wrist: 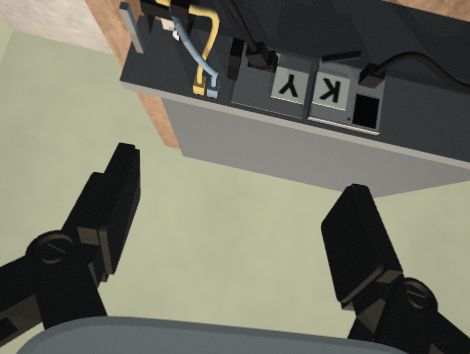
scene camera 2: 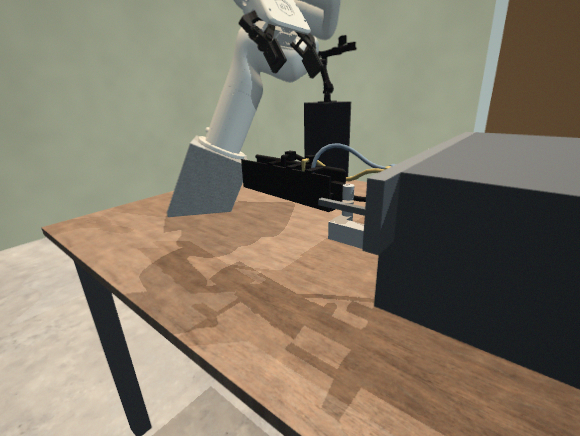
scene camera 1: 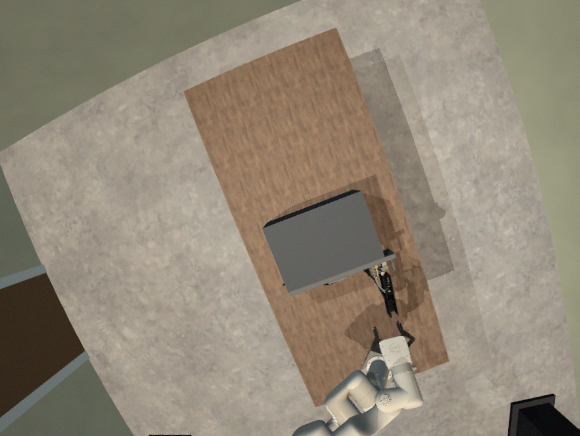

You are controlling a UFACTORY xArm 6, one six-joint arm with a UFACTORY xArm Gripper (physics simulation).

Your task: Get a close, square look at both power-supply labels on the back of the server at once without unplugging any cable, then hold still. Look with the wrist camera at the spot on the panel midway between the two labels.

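Where they show: gripper, fingertip midpoint: [wrist: 241,188] [scene camera 2: 299,70] [scene camera 1: 386,325]; arm's base, link origin: [scene camera 2: 221,149] [scene camera 1: 379,367].
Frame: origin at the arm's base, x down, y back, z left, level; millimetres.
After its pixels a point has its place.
The server [scene camera 1: 322,242] @[x -46, y -668, z 211 mm] [scene camera 2: 475,250] @[x 27, y -656, z -24 mm] [wrist: 275,155] @[x -46, y -659, z 157 mm] stands on the table. In the wrist view its dark back panel [wrist: 425,107] @[x 12, y -475, z 264 mm] runs across the top, slanted and seen obliquely. The Y label [wrist: 289,86] @[x -4, y -513, z 96 mm] and the K label [wrist: 330,91] @[x -3, y -493, z 140 mm] lie side by side, above and right of the view's centre, small, upside down and tilted; both letters are readable. A black plug [wrist: 260,57] @[x 14, y -508, z 52 mm] sits beside the Y label and another black plug [wrist: 371,75] @[x 15, y -465, z 171 mm] beside the K label, both with cables attached. My gripper [scene camera 1: 388,326] @[x -169, y -329, z 4 mm] [scene camera 2: 296,71] @[x -169, y -329, z 4 mm] [wrist: 241,188] @[x -169, y -329, z 4 mm] is open and empty, raised behind the server, apart from it.
A black cable arm [scene camera 1: 389,295] [scene camera 2: 285,180] sticks out from one side of the server's back, with a blue cable [scene camera 2: 340,146] @[x -58, y -444, z -14 mm] [wrist: 192,50] @[x -58, y -426, z -27 mm] and a yellow cable [wrist: 215,30] @[x -13, y -456, z -11 mm]. A black pedestal [scene camera 2: 327,125] stands beyond the table [scene camera 1: 280,125] @[x 149, y -1209, z 327 mm] [scene camera 2: 150,240] @[x 149, y -113, z -238 mm].
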